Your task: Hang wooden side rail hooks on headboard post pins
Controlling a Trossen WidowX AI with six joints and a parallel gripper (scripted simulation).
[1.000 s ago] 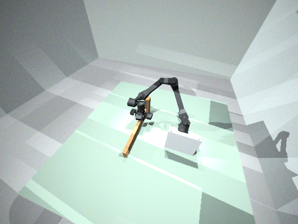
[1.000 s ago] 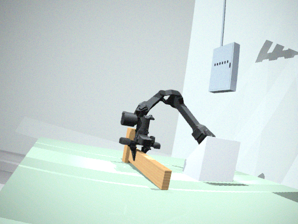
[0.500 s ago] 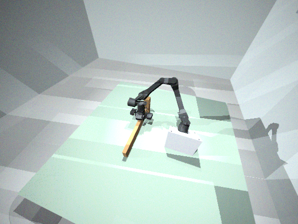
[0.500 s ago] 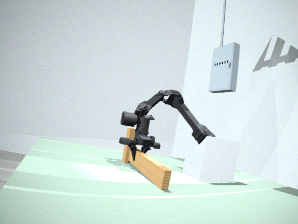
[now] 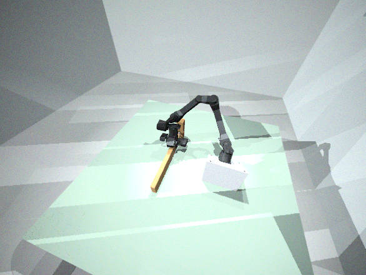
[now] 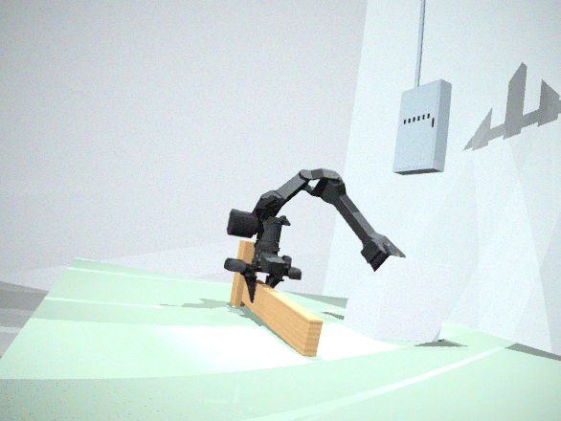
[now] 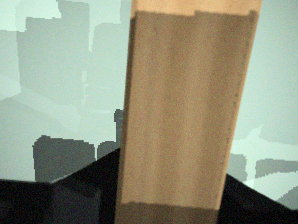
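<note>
The headboard post is 140 mm to the right of my gripper tip, 40 mm above it and 10 mm behind it.
</note>
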